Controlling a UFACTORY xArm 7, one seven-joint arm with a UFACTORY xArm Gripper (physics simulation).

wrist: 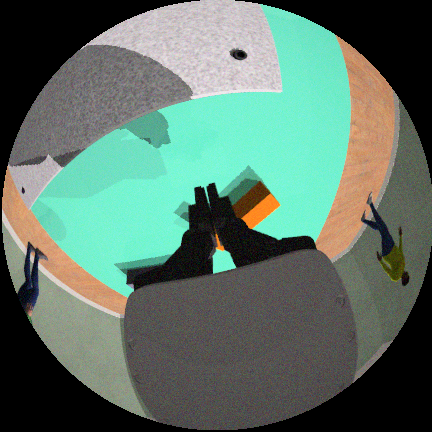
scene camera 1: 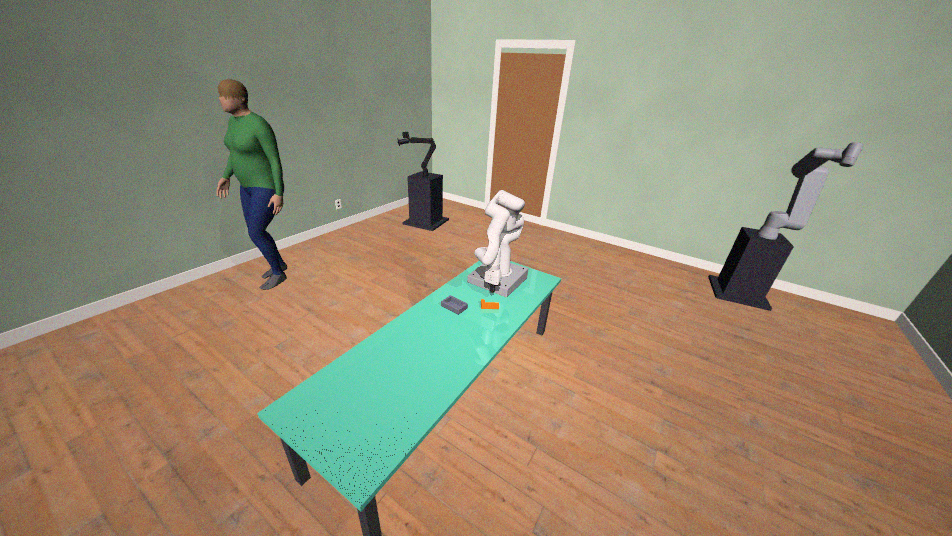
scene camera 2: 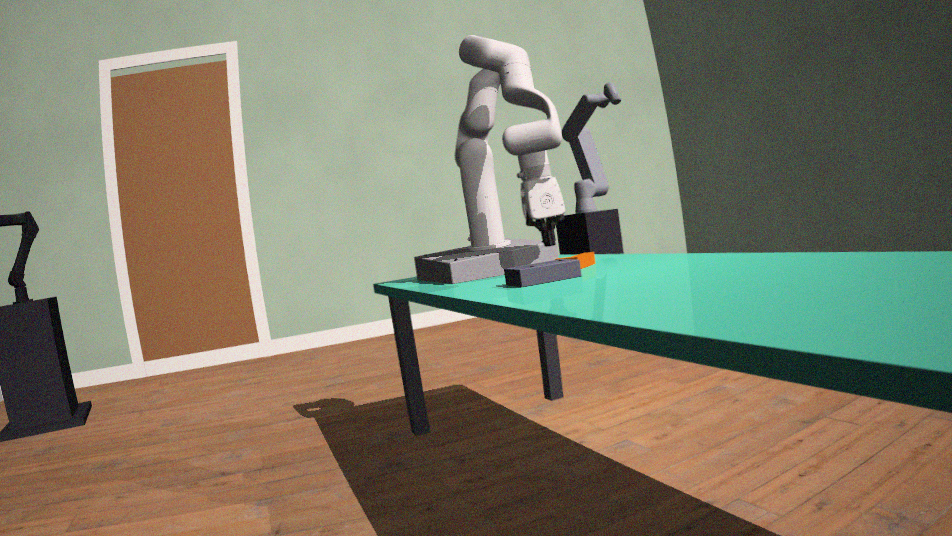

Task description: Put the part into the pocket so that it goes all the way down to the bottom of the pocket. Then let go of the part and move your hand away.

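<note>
The orange part lies on the table, outside the pocket, with a small raised bit at one end in scene camera 1. The dark grey block with the pocket stands on the table, left of the part in scene camera 1 and apart from it. The pocket's floor is too small to make out. My gripper is shut with nothing between its fingers. It is above the table, close to the part, on the robot base side. In the wrist view the fingers cover some of the part.
The arm's grey base plate is close behind the gripper on the green table. Other arms on dark pedestals and a person in green stand away from the table.
</note>
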